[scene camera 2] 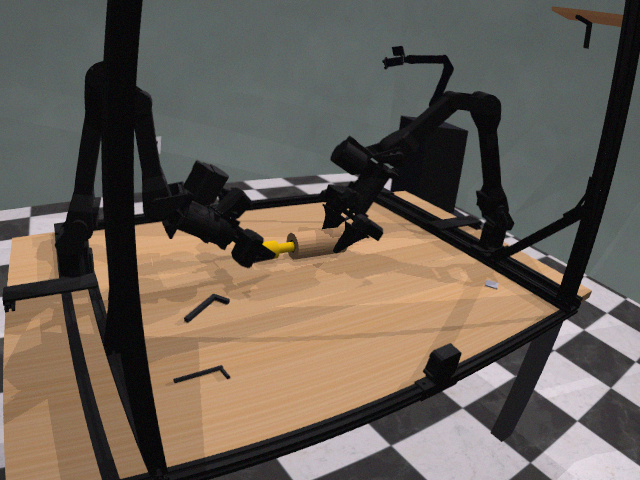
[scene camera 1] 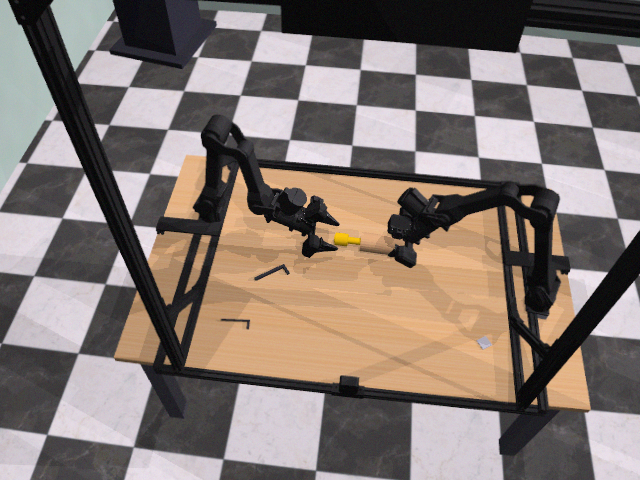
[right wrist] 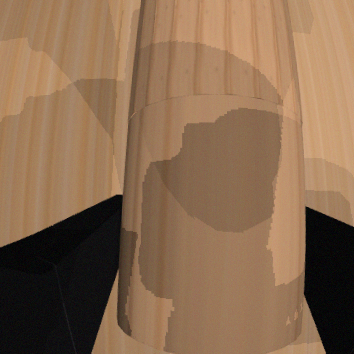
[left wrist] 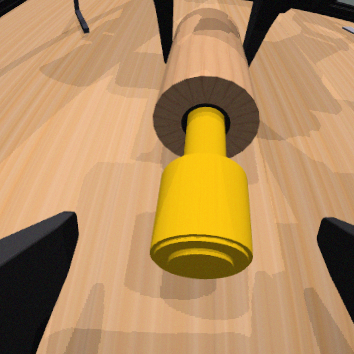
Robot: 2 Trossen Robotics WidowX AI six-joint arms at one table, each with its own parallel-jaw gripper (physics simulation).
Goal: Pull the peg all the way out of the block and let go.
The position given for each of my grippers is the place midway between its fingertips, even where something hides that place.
Note:
In view: my left gripper (scene camera 2: pixel 263 247), my right gripper (scene camera 2: pixel 327 246) and a round wooden block (right wrist: pixel 212 233).
The round wooden block shows as well in the left wrist view (left wrist: pixel 206 66). My left gripper is seen too in scene camera 1 (scene camera 1: pixel 338 237) and in the left wrist view (left wrist: pixel 202 227). My right gripper also shows in scene camera 1 (scene camera 1: pixel 389 247), in the right wrist view (right wrist: pixel 207 211) and in the left wrist view (left wrist: pixel 203 68).

